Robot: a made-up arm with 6 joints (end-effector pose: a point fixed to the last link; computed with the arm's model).
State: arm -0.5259 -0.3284 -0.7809 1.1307 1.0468 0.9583
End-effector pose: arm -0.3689 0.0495 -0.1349 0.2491 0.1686 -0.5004 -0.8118
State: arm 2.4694 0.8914 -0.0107 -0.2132 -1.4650 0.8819
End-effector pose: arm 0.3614 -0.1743 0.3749 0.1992 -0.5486 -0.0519 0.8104
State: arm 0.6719 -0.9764 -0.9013 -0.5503 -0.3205 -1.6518
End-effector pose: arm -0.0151 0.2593 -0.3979 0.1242 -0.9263 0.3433 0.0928
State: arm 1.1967 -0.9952 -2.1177 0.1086 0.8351 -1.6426
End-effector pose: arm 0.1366 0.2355 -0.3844 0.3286 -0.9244 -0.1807 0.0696
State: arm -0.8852 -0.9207 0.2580 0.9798 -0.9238 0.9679
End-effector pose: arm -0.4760 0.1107 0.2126 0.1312 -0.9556 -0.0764 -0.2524
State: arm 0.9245 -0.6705 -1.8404 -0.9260 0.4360 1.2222
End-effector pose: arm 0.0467 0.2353 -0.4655 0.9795 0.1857 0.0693 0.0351
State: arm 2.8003 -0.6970 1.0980 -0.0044 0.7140 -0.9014
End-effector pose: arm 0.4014 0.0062 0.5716 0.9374 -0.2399 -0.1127 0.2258
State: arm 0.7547 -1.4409 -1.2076 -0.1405 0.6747 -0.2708
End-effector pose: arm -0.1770 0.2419 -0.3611 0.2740 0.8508 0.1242 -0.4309
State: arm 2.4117 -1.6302 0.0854 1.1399 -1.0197 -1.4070
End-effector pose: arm 0.4360 0.0189 0.0238 0.3055 -0.1237 0.9377 -0.1098
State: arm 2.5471 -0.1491 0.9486 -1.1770 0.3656 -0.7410
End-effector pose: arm 0.3200 -0.0531 0.5894 0.8044 -0.5419 -0.2334 -0.0691
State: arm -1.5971 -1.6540 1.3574 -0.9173 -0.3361 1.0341
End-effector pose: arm -0.4394 0.1334 0.5619 0.0172 0.7716 -0.4857 0.4105
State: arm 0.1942 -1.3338 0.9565 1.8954 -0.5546 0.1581
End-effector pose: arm -0.3086 0.1711 -0.1338 0.0525 -0.8593 -0.4679 -0.1998
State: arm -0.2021 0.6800 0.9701 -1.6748 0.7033 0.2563
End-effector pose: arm -0.0805 -0.2663 -0.2192 0.3045 -0.6192 0.5386 0.4835
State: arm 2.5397 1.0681 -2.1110 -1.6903 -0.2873 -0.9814
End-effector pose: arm 0.5116 -0.0796 0.5631 0.0287 0.5995 -0.6311 0.4914
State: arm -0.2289 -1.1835 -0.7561 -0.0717 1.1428 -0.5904
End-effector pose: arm -0.4029 0.2928 -0.1057 0.1592 -0.4271 0.1746 0.8728
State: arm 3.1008 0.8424 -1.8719 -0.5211 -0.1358 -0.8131
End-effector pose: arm 0.0893 -0.1010 0.7435 0.6248 -0.2277 0.5166 -0.5394
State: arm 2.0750 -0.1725 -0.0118 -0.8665 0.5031 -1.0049
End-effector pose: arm 0.4841 0.1151 0.3952 0.7327 -0.6704 0.0727 -0.0918
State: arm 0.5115 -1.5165 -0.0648 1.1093 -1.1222 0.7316
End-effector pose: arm -0.2592 0.0440 -0.2391 0.4204 -0.5205 -0.3834 -0.6366
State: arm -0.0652 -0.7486 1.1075 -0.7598 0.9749 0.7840
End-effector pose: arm -0.1902 0.0433 -0.3849 0.3090 -0.3154 0.1646 0.8820
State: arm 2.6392 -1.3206 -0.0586 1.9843 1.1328 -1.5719
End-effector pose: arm 0.3881 0.0303 0.2029 0.8575 0.3280 0.0991 -0.3839
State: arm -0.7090 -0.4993 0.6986 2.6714 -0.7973 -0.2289
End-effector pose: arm -0.3560 0.2280 -0.0628 0.1148 0.8492 0.1210 -0.5011
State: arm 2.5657 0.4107 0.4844 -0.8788 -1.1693 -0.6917
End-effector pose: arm 0.3654 -0.1578 0.5061 0.7155 -0.4784 0.4589 0.2206
